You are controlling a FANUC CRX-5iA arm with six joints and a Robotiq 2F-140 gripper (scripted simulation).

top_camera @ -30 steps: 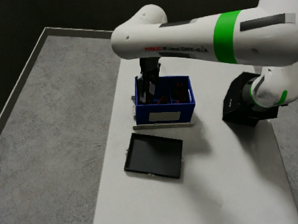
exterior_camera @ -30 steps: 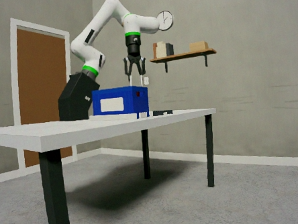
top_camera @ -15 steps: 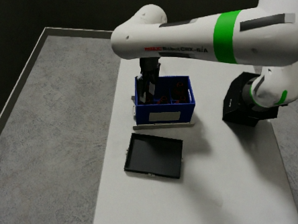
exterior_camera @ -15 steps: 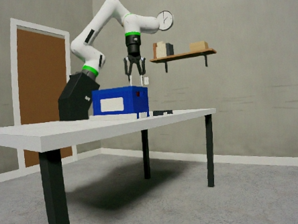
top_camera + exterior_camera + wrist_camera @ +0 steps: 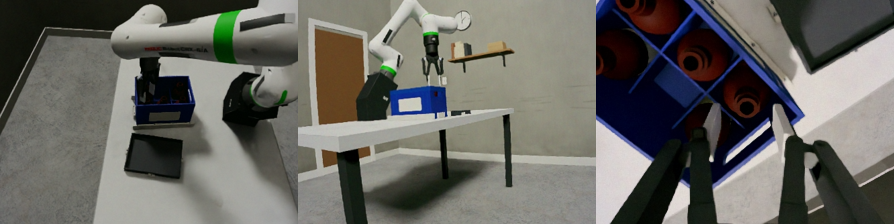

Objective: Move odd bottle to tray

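Right now the crate is 8 cm behind my hand, 5 cm to the right of it and 13 cm below it. From my hand the other things lie so: dark tray 4 cm behind, 21 cm to the left, 20 cm below.
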